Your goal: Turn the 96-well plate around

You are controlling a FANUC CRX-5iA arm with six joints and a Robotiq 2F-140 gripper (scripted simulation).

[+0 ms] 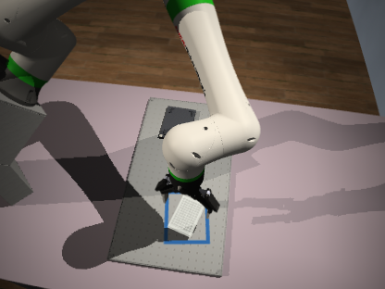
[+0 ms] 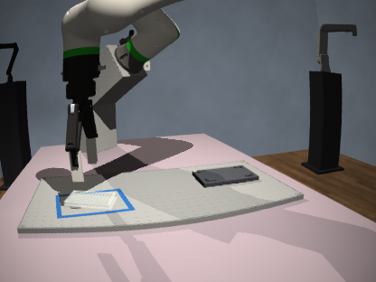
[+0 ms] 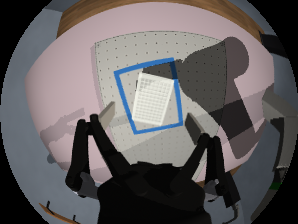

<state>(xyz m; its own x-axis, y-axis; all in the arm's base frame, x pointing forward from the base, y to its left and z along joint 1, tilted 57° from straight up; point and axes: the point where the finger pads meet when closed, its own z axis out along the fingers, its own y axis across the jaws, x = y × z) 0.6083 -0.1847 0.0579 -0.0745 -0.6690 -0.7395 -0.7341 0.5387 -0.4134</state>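
The white 96-well plate is 80 mm below my hand. The rest, counted from my hand: dark plate nest N1 (140 mm behind, 370 mm to the left, 80 mm below).
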